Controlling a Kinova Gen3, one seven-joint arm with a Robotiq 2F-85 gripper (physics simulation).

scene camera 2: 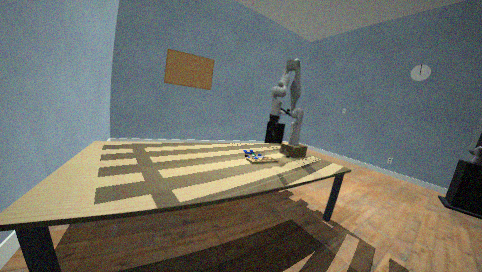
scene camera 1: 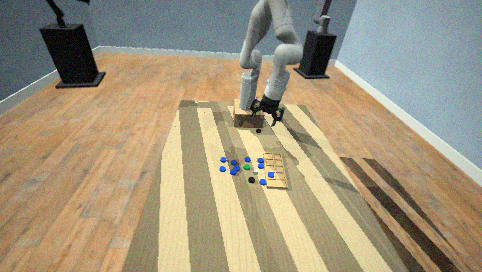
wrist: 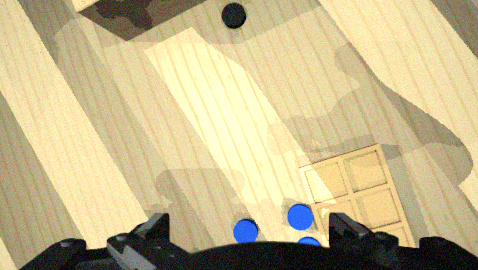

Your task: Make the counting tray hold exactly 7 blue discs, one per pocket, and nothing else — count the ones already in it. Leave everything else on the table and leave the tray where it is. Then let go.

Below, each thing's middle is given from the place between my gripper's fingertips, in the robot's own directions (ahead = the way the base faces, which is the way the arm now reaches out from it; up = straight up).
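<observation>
My hand is 19 cm above the wooden counting tray (wrist: 358, 183), 12 cm short of it and 5 cm to the right of it.
</observation>
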